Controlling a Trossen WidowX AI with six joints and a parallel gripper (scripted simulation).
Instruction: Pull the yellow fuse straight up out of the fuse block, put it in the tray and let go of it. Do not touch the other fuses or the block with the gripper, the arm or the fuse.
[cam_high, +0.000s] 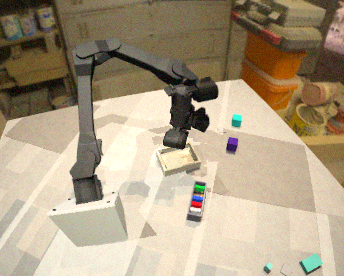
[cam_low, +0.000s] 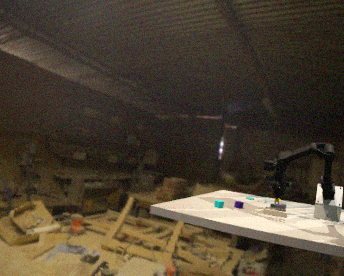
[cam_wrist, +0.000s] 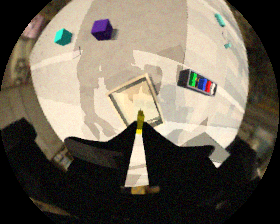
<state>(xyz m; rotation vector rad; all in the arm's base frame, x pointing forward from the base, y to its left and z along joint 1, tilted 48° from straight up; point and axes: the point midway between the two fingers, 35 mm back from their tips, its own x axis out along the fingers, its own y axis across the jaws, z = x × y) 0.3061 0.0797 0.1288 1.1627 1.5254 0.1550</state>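
Now: gripper tip 1 cm above the yellow fuse. Also, from my gripper tip: tray (9 cm below); blue fuse (18 cm to the right, 7 cm below, 1 cm behind); green fuse (15 cm to the right, 7 cm below, 1 cm ahead).
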